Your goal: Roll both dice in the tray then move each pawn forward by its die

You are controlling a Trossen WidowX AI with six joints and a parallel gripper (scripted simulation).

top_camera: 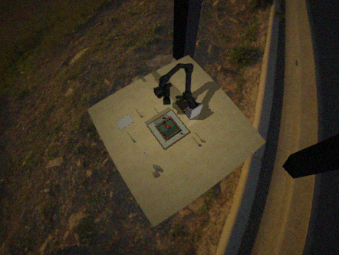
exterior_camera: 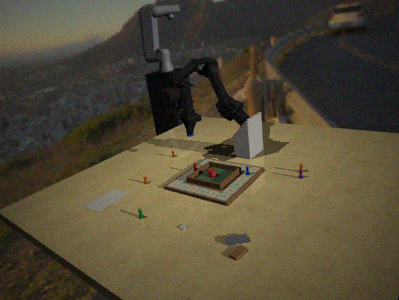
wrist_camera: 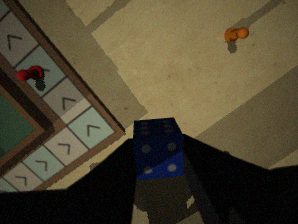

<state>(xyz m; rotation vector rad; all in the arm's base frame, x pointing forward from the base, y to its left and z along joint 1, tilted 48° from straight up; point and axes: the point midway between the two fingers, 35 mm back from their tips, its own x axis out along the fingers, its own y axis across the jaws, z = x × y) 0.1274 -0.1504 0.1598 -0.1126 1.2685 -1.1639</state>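
The red pawn lies 11 cm ahead of my gripper tip, 8 cm to the left of it and 10 cm below it. From my gripper tip the other things lie so: blue die right at my gripper tip; then tray 14 cm ahead, 18 cm to the left, 12 cm below; then red die 14 cm ahead, 17 cm to the left, 10 cm below.
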